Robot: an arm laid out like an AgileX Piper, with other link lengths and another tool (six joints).
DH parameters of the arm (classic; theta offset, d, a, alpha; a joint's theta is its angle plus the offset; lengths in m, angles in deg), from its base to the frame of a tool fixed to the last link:
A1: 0 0.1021 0 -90
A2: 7.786 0 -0.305 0
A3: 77.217 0 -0.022 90
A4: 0 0.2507 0 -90
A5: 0 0 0 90
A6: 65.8 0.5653 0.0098 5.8
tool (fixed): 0 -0.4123 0 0
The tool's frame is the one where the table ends.
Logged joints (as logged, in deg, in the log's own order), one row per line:
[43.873 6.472 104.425 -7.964 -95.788 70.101]
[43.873 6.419 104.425 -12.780 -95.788 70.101]
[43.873 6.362 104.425 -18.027 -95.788 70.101]
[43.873 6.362 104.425 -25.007 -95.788 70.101]
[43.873 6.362 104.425 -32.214 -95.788 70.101]
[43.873 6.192 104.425 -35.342 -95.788 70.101]
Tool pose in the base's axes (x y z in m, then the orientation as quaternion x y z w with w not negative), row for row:
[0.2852 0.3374 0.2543 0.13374 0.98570 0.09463 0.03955]
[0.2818 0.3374 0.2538 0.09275 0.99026 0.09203 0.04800]
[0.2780 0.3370 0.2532 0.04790 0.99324 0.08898 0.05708]
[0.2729 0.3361 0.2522 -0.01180 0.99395 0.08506 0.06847]
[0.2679 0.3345 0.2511 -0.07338 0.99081 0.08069 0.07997]
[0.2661 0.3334 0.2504 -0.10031 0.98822 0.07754 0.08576]
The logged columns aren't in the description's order. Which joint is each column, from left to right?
Columns, left to right: A1, A4, A2, A6, A3, A5.
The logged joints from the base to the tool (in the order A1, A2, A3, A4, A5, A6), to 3 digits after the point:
[43.873 104.425 -95.788 6.472 70.101 -7.964]
[43.873 104.425 -95.788 6.419 70.101 -12.780]
[43.873 104.425 -95.788 6.362 70.101 -18.027]
[43.873 104.425 -95.788 6.362 70.101 -25.007]
[43.873 104.425 -95.788 6.362 70.101 -32.214]
[43.873 104.425 -95.788 6.192 70.101 -35.342]

